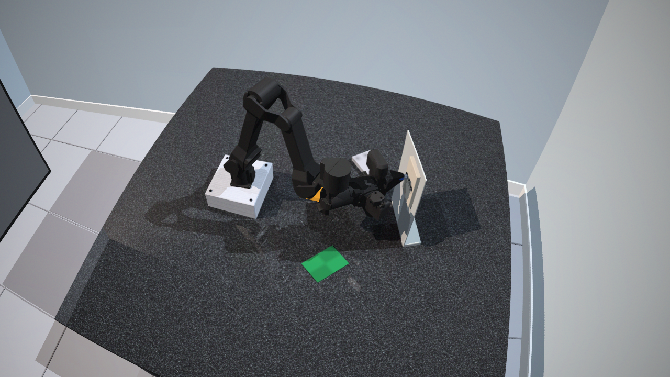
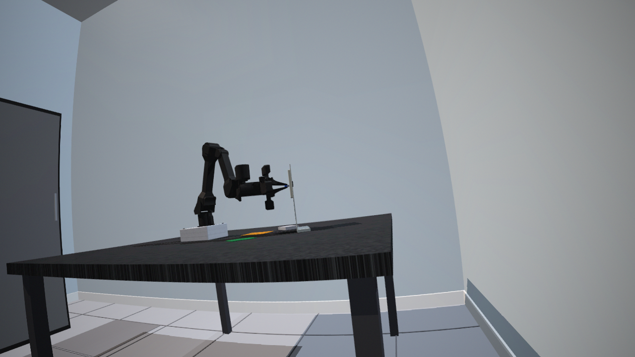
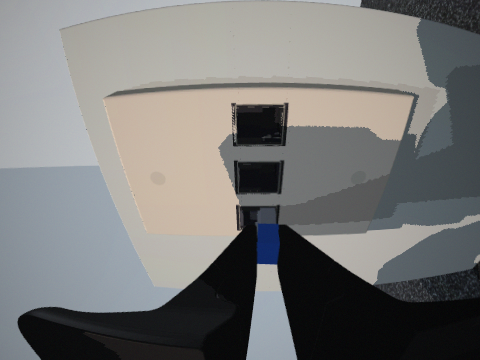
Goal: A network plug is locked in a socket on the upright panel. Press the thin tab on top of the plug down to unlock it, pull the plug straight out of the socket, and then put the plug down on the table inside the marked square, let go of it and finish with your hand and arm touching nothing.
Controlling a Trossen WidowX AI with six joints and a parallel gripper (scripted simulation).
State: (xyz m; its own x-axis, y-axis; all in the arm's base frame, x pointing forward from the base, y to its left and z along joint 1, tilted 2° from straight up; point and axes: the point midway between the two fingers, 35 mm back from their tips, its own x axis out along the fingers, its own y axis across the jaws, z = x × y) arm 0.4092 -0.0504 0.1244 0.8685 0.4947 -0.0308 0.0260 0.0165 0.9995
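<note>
Right now the orange square is 200 mm below my gripper tip, 200 mm behind it and 100 mm to the left of it. The rest, counted from my gripper tip: upright panel (70 mm below, 30 mm ahead); thin grey tab (10 mm ahead); network plug (10 mm ahead).
</note>
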